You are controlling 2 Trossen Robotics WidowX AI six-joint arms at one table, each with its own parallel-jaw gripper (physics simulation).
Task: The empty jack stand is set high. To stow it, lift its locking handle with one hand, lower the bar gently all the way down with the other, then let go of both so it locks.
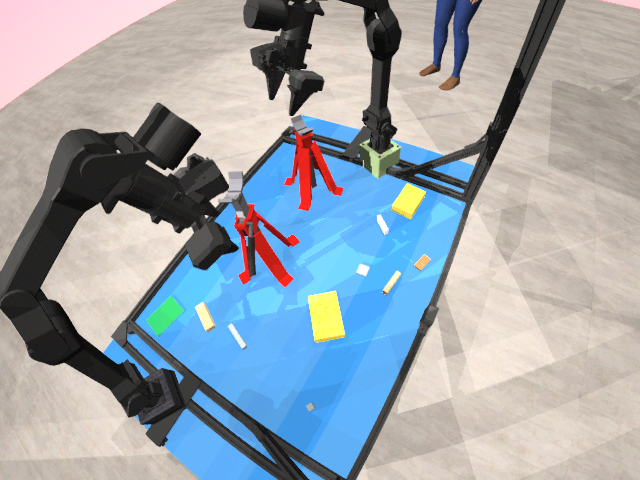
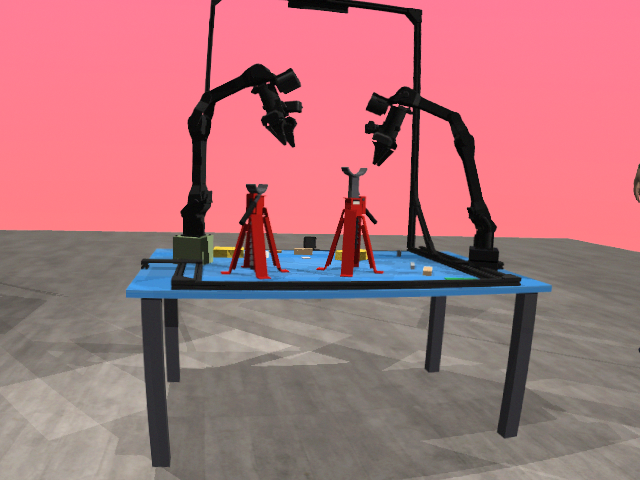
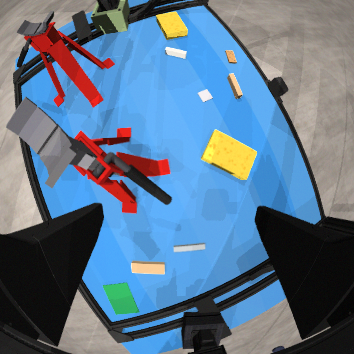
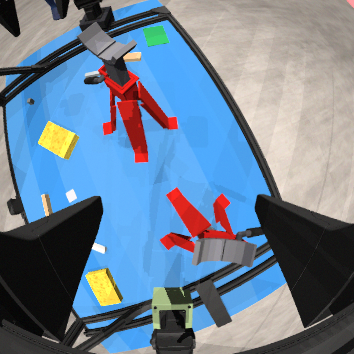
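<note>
The high-set jack stand [image 1: 272, 258] [image 2: 349, 237] [image 3: 142, 165] [image 4: 132, 130] stands upright, red with three legs visible. Its grey bar and saddle [image 1: 235, 186] [image 2: 353, 186] [image 3: 40, 130] [image 4: 107, 47] stick well up and are empty. Its dark locking handle [image 1: 251, 255] [image 2: 371, 215] [image 3: 147, 185] [image 4: 94, 79] slants downward. My left gripper [image 1: 226, 230] [image 2: 377, 164] [image 3: 181, 213] is open and empty, a little above saddle height and off to the handle side. My right gripper [image 1: 282, 105] [image 2: 288, 144] [image 4: 180, 203] is open and empty, high above the table and apart from both stands.
A second red jack stand [image 1: 305, 180] [image 2: 258, 242] [image 3: 70, 70] [image 4: 187, 212] stands nearby with its saddle low. Yellow sponges [image 1: 326, 316] [image 1: 408, 200], a green sheet [image 1: 165, 315] and small blocks lie about. A black frame [image 1: 398, 356] edges the blue table.
</note>
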